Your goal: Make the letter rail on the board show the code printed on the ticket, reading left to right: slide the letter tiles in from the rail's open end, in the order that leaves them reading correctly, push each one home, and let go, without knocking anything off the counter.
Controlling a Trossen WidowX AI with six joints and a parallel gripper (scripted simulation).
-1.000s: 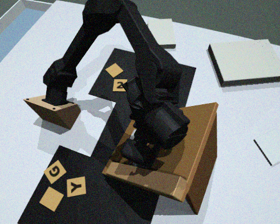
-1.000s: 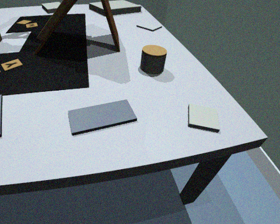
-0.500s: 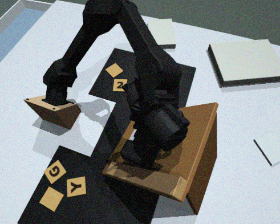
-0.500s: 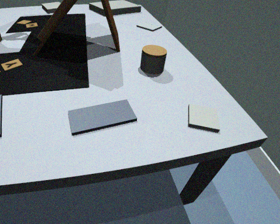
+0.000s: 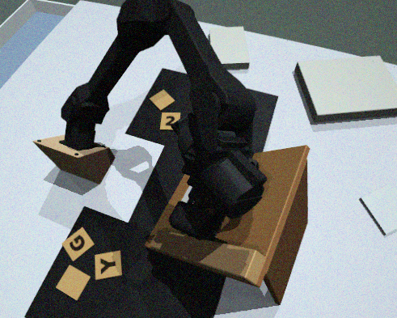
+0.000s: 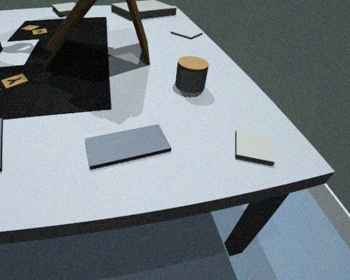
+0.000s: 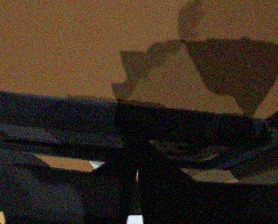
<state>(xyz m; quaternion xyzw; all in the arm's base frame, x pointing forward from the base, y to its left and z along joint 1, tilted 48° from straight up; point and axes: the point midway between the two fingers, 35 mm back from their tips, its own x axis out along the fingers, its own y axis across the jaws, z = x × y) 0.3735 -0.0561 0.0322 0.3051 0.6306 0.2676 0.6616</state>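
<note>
Now: the letter tile 240 mm behind my gripper tip, 220 mm to the left of it and 150 mm below it. From my gripper tip the other things lie so: white ticket: 60 mm behind, 10 mm to the left, 80 mm below; lidded cylinder: 300 mm ahead, 230 mm to the right, 120 mm below; blank tile: 230 mm behind, 260 mm to the right, 150 mm below.
</note>
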